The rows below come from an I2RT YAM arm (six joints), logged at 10 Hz.
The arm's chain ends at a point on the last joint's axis. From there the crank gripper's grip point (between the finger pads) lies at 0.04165 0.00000 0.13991 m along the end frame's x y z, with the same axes.
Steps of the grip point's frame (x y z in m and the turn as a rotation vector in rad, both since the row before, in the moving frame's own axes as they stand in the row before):
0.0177, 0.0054, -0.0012, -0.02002, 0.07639, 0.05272
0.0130, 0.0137, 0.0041, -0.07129, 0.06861, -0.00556
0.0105, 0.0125, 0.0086, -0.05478, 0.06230, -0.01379
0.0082, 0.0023, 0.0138, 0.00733, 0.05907, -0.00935
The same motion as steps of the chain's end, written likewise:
0.0073, 0.0002, 0.0024, -0.02002, 0.07639, 0.05272
0.0035, 0.0041, 0.0076, -0.07129, 0.06861, -0.00556
0.0018, 0.0055, 0.0117, -0.05478, 0.06230, -0.01379
0.0000, 0.0037, 0.0165, 0.00733, 0.05907, -0.00935

